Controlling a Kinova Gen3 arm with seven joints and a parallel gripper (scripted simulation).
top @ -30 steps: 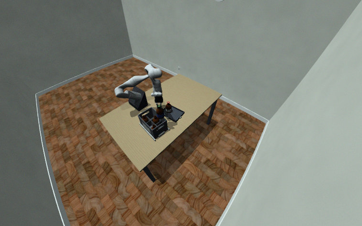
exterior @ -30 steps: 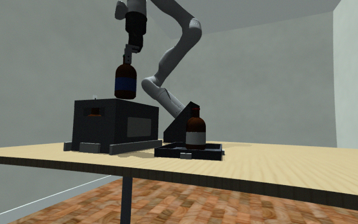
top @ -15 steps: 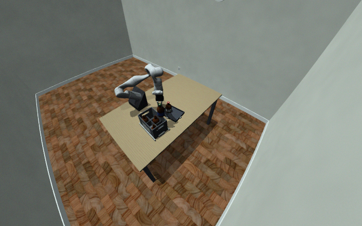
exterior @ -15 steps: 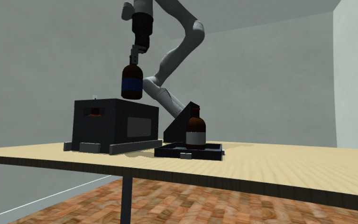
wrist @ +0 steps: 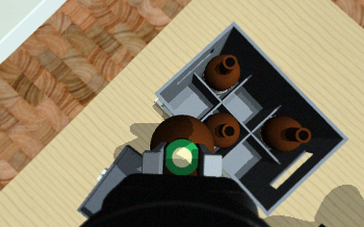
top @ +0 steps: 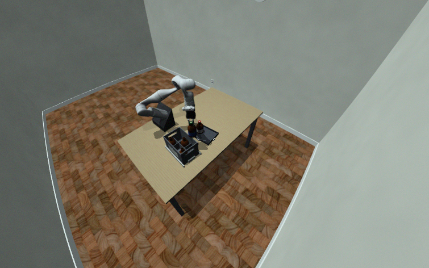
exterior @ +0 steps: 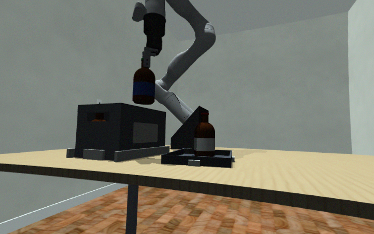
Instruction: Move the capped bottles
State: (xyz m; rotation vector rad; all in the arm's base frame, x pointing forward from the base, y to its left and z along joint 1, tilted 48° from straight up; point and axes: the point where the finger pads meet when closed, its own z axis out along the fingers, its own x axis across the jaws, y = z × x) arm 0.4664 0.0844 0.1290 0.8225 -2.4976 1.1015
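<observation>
Right now the green-capped bottle is 60 mm below my hand. Also, from my hand: black tray: 310 mm below, 190 mm to the left, 40 mm behind; then dark crate: 240 mm below, 100 mm to the right, 60 mm behind.
</observation>
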